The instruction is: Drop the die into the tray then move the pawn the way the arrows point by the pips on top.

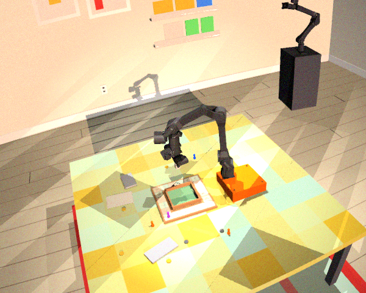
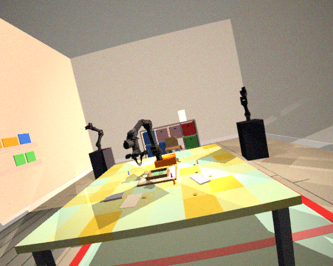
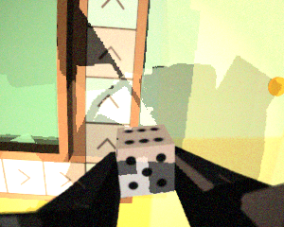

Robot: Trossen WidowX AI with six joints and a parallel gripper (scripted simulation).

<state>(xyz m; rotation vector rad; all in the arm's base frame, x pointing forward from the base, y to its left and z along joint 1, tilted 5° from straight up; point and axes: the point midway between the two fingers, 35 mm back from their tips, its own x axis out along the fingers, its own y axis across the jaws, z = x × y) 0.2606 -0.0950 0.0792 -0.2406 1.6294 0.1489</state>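
My gripper tip is 11 cm short of the purple pawn, 26 cm to the right of it and 9 cm above it. Round my gripper tip: blue pawn (13 cm behind, 19 cm to the right, 10 cm below); green dice tray (1 cm ahead, 14 cm to the left, 11 cm below); white die (right at my gripper tip).
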